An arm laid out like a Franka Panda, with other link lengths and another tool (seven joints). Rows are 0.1 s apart.
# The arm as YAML. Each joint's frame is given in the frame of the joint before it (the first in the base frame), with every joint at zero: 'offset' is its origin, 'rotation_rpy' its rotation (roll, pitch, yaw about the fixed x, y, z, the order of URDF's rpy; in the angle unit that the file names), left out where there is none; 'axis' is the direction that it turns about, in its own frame. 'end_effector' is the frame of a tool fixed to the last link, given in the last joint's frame.
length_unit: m
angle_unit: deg
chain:
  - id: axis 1
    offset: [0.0, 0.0, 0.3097]
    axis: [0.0, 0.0, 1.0]
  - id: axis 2
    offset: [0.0, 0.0, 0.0]
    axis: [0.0, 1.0, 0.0]
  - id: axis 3
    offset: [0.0, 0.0, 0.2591]
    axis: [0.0, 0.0, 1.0]
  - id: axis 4
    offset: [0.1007, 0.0, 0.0]
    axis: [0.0, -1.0, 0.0]
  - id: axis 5
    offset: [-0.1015, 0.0, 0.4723]
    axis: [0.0, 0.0, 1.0]
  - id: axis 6
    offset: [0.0, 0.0, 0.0]
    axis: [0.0, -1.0, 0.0]
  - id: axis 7
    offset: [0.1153, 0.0, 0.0]
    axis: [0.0, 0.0, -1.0]
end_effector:
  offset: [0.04, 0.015, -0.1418]
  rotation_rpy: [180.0, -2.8, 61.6]
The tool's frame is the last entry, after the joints.
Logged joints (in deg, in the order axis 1, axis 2, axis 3, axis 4, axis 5, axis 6, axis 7), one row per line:
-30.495 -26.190 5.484 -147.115 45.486 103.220 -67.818
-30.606 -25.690 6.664 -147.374 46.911 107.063 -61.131
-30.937 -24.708 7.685 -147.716 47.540 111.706 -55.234
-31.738 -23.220 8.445 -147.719 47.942 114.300 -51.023
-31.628 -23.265 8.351 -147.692 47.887 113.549 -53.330
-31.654 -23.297 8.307 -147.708 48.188 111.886 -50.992
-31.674 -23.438 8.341 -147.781 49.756 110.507 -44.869
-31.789 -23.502 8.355 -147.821 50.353 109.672 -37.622
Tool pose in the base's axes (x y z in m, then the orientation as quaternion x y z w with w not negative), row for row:
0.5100 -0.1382 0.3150 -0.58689 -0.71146 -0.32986 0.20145
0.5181 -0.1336 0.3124 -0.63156 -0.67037 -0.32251 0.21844
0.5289 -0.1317 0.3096 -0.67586 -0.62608 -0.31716 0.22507
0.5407 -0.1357 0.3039 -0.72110 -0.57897 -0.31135 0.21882
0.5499 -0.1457 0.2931 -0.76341 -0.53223 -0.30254 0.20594
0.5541 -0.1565 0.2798 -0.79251 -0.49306 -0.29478 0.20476
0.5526 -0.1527 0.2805 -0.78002 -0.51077 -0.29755 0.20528
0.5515 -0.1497 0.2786 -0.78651 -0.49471 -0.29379 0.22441
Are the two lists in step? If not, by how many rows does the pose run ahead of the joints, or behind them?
The pose runs 2 rows behind the joints: the pose in row i belongs to the joints in row i - 2.
